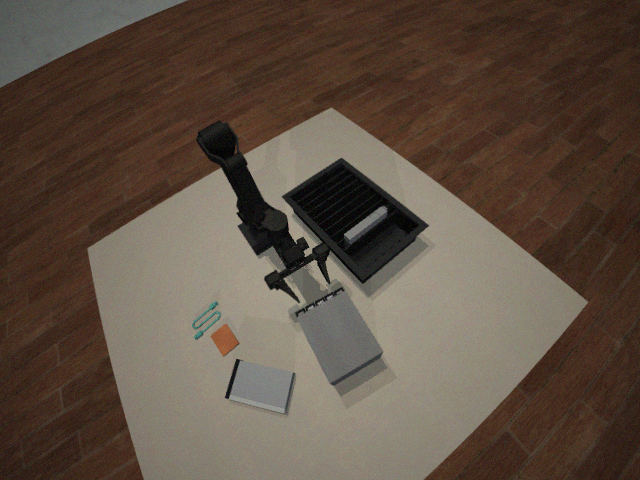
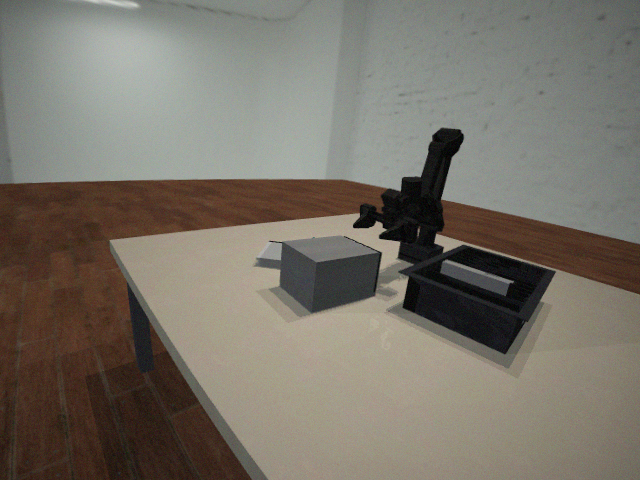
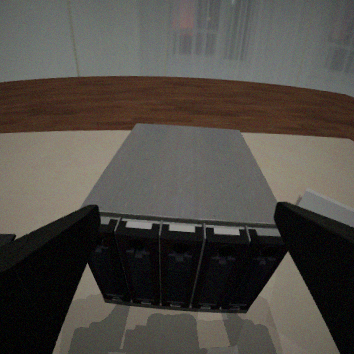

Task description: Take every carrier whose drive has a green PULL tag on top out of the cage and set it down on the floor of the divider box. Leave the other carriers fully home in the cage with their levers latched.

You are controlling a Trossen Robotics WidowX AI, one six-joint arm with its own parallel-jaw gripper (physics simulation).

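Frame: origin at the arm's base, x ahead, y down, z left, level; centimetres.
Seen in the pictures: gripper, fingertip midpoint: [image 1: 315, 293] [image 2: 365, 231] [image 3: 188, 211]; arm's base, link origin: [image 2: 425, 244].
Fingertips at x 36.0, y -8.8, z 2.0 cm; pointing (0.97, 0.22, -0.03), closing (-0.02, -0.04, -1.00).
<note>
Offsets run from my fingertips to a thing's top centre. "pt": to the spot under its first point. Level surfaces: height alone.
The grey cage {dx +10.6, dy +2.9, dz -0.9 cm} [image 1: 341, 335] [image 2: 330, 273] [image 3: 185, 170] stands on the table, its open front towards the arm. Several black carriers stand side by side in it; the middle carrier [image 3: 181, 267] and its neighbours show white patches at their top edge. No green tag can be made out, and whether the levers are latched is too dark to tell. My gripper [image 1: 314, 292] [image 2: 373, 231] [image 3: 188, 211] is open and empty, in front of and above the cage's front, its fingers wide apart. The black divider box {dx -19.2, dy +5.6, dz +25.6 cm} [image 1: 297, 205] [image 2: 454, 322] holds one light grey block {dx -11.3, dy +3.6, dz +26.2 cm} [image 1: 366, 225] [image 2: 476, 276] beside its slots.
A flat silver device {dx +8.5, dy +12.1, dz -25.9 cm} [image 1: 262, 386] [image 2: 269, 252] [image 3: 327, 207] lies beside the cage. An orange square {pt dx -9.2, dy +14.3, dz -29.6 cm} [image 1: 224, 339] and a teal cable {dx -18.4, dy +13.9, dz -32.4 cm} [image 1: 206, 327] lie on the table {dy +14.8 cm} [image 1: 170, 289] [image 2: 217, 304] on the same side. The box stands on the cage's other side, near the arm's base.
</note>
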